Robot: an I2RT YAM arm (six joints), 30 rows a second.
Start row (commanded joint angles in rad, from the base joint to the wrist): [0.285, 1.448, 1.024, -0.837, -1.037, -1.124]
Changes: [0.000, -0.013, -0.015, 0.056, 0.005, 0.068]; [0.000, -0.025, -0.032, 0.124, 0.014, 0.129]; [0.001, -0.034, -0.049, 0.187, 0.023, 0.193]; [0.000, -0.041, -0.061, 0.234, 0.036, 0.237]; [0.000, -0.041, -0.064, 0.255, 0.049, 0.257]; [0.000, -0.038, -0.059, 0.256, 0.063, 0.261]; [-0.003, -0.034, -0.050, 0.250, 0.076, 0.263]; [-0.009, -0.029, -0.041, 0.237, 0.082, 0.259]
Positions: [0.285, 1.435, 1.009, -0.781, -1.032, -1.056]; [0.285, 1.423, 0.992, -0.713, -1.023, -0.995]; [0.286, 1.414, 0.975, -0.650, -1.014, -0.931]; [0.285, 1.407, 0.963, -0.603, -1.001, -0.887]; [0.285, 1.407, 0.960, -0.582, -0.988, -0.867]; [0.285, 1.410, 0.965, -0.581, -0.974, -0.863]; [0.282, 1.414, 0.974, -0.587, -0.961, -0.861]; [0.276, 1.419, 0.983, -0.600, -0.955, -0.865]
